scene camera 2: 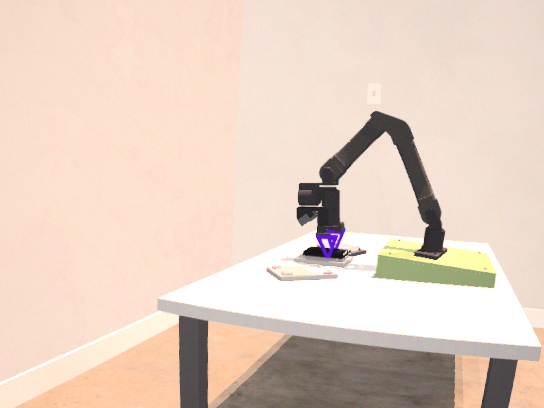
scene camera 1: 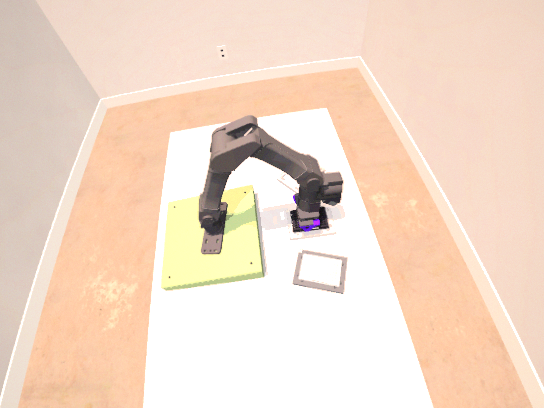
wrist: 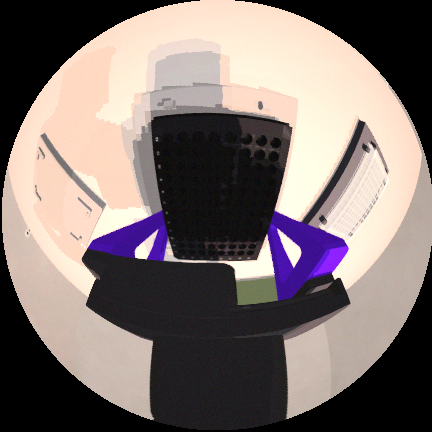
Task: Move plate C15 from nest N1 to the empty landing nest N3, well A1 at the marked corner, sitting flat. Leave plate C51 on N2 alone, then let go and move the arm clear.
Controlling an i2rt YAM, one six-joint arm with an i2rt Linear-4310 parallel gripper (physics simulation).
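My gripper (scene camera 1: 305, 214) (scene camera 2: 328, 250) (wrist: 217, 214) has purple fingers pointing down and is shut on the black well plate (scene camera 1: 297, 222) (scene camera 2: 312, 252) (wrist: 220, 175). The plate looks level and lies low at the middle pale nest (scene camera 1: 312, 236) (scene camera 2: 330, 260) (wrist: 280, 104); I cannot tell whether it is fully seated. The nest's far rim shows beyond the plate in the wrist view. The A1 marks are too small to read. A white well plate (scene camera 1: 320, 270) (wrist: 362, 190) sits in the dark-framed nest (scene camera 1: 320, 287) (wrist: 342, 175) to one side.
Another pale nest (scene camera 1: 287, 181) (scene camera 2: 300, 272) (wrist: 65, 185) with no plate on it lies on the opposite side of the middle nest. The arm stands on a yellow-green base block (scene camera 1: 230, 265) (scene camera 2: 435, 275) on the white table (scene camera 1: 270, 340) (scene camera 2: 350, 310).
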